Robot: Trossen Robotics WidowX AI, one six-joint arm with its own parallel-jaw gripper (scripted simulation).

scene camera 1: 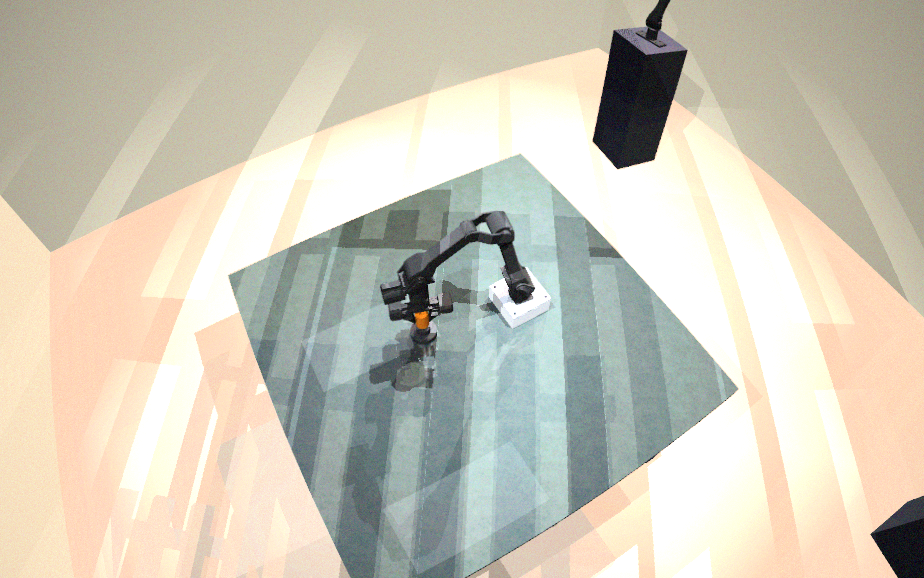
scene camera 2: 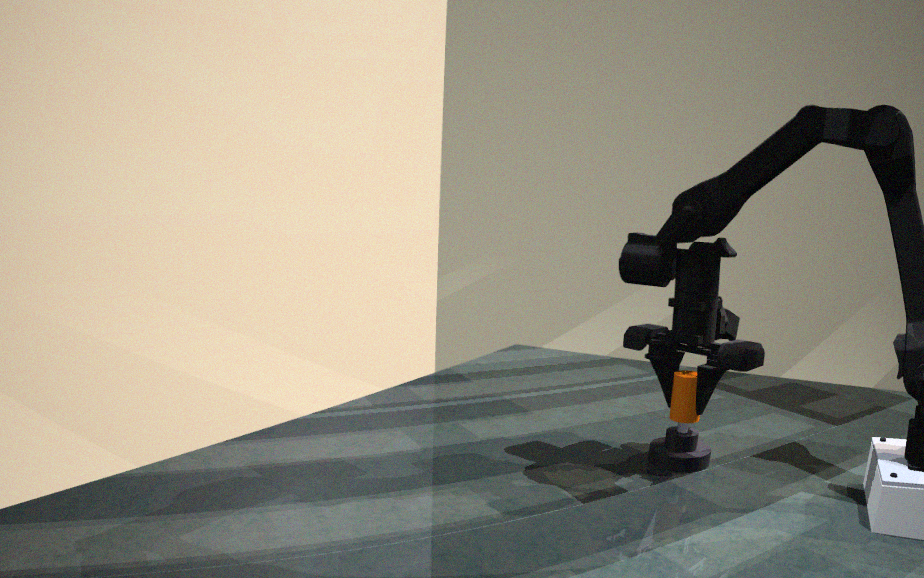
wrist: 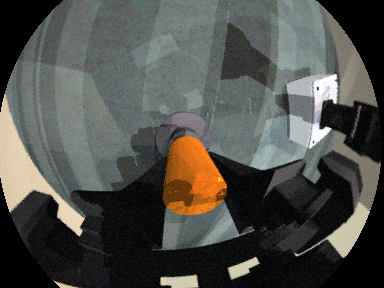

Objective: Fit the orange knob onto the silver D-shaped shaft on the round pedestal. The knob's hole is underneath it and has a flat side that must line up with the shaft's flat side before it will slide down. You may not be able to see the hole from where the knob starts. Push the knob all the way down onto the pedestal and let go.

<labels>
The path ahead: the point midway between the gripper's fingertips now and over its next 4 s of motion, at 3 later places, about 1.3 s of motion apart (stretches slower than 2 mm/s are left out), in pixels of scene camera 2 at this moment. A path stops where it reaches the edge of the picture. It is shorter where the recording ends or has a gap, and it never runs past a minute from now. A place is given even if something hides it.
My gripper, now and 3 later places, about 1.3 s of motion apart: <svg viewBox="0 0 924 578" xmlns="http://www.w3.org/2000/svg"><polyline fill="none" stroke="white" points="685,411 685,410 685,412 683,422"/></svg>
</labels>
